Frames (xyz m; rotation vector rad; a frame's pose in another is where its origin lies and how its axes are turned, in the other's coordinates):
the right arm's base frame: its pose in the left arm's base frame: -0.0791 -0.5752 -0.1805 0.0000 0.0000 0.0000
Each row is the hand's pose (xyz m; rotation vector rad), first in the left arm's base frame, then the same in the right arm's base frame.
Working: the left arm's base frame: its pose in the right arm's base frame: 0.0791 0.5752 0.1805 0.0000 0.0000 0.0000

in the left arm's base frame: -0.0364 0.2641 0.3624 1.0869 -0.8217 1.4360
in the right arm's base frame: 0.0427 0.8393 0.5429 1.0869 -0.8217 1.4360
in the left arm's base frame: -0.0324 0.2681 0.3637 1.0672 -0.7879 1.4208
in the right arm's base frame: 0.0467 0.8433 0.5442 1.0672 -0.7879 1.4208
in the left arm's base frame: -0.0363 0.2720 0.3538 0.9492 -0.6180 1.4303
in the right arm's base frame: 0.0428 0.8472 0.5343 0.9492 -0.6180 1.4303
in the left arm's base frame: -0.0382 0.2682 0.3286 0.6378 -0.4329 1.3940
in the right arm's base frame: 0.0409 0.8434 0.5091 0.6378 -0.4329 1.3940
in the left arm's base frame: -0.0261 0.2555 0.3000 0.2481 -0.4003 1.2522
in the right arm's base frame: 0.0530 0.8307 0.4805 0.2481 -0.4003 1.2522
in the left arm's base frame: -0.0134 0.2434 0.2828 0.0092 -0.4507 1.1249
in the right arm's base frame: 0.0657 0.8186 0.4633 0.0092 -0.4507 1.1249
